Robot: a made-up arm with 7 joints. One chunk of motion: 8 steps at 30 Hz.
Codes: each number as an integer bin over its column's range. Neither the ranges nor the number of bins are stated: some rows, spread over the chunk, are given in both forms.
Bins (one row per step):
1: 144 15 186 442 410 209
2: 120 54 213 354 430 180
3: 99 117 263 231 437 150
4: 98 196 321 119 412 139
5: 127 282 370 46 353 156
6: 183 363 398 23 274 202
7: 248 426 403 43 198 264
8: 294 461 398 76 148 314
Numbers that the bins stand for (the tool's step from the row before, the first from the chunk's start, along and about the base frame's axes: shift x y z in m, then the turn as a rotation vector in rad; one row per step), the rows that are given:
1: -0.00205 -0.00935 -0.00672 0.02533 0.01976 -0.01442
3: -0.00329 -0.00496 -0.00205 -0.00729 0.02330 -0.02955
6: -0.00099 0.00563 0.00614 -0.03944 0.00193 -0.01622
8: 0.00205 0.00985 0.00614 -0.03125 -0.01459 0.01250
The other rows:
2: -0.00271 -0.00768 -0.00508 0.01173 0.02238 -0.02186
4: -0.00332 -0.00156 0.00147 -0.02460 0.02002 -0.03237
5: -0.00252 0.00214 0.00445 -0.03589 0.01228 -0.02801
7: 0.00079 0.00834 0.00645 -0.03635 -0.00804 -0.00032

